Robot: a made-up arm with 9 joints. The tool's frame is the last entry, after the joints.
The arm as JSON. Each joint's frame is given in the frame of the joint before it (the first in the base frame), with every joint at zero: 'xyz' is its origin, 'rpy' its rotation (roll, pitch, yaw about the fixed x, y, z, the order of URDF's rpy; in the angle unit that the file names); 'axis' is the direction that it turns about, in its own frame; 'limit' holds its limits. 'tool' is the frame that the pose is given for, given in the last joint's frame.
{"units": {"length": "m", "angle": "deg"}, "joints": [
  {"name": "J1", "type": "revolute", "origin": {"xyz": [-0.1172, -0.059, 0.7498], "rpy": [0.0, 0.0, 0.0]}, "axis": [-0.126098, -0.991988, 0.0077], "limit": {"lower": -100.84, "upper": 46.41}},
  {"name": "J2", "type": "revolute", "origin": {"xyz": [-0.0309, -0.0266, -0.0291], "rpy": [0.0, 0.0, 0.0]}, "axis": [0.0, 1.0, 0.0], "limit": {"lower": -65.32, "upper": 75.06}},
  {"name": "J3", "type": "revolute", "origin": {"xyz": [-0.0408, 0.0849, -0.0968], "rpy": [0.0, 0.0, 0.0]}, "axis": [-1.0, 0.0, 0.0], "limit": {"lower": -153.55, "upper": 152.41}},
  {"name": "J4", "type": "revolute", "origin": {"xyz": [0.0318, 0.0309, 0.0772], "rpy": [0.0, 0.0, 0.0]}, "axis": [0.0, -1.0, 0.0], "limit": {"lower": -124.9, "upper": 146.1}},
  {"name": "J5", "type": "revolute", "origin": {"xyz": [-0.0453, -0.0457, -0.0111], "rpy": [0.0, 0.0, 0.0]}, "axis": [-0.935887, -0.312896, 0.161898], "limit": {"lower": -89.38, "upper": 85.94}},
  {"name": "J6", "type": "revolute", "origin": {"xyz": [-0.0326, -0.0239, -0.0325], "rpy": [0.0, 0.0, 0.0]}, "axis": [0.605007, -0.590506, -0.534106], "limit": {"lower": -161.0, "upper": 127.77}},
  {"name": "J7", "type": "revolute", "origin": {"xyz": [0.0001, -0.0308, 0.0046], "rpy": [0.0, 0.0, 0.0]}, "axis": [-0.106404, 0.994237, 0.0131], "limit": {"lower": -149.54, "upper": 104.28}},
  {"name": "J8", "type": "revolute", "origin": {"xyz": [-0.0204, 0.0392, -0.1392], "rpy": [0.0, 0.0, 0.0]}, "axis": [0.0, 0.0, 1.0], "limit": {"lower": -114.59, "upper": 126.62}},
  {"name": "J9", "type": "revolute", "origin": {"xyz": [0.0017, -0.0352, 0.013], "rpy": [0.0, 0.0, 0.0]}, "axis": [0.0, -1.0, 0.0], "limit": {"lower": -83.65, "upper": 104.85}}
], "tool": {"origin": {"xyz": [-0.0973, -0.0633, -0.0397], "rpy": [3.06, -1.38, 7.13]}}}
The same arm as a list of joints. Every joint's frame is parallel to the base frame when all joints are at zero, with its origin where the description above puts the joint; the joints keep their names.
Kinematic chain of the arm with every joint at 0, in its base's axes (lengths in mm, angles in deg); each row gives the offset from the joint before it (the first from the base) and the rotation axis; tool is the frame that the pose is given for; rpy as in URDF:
J1: xyz -117.2 -59 749.8 axis -0.126098 -0.991988 0.0077
J2: xyz -30.9 -26.6 -29.1 axis +y
J3: xyz -40.8 84.9 -96.8 axis -x
J4: xyz 31.8 30.9 77.2 axis -y
J5: xyz -45.3 -45.7 -11.1 axis -0.935887 -0.312896 0.161898
J6: xyz -32.6 -23.9 -32.5 axis 0.605007 -0.590506 -0.534106
J7: xyz 0.1 -30.8 4.6 axis -0.106404 0.994237 0.0131
J8: xyz -20.4 39.2 -139.2 axis +z
J9: xyz 1.7 -35.2 13 axis -y
tool: xyz -97.3 -63.3 -39.7 rpy 3.06 -1.38 7.13
Joint limits (deg, base to tool): -100.84..46.41 -65.32..75.06 -153.55..152.41 -124.9..146.1 -89.38..85.94 -161..127.77 -149.54..104.28 -114.59..126.62 -83.65..104.85

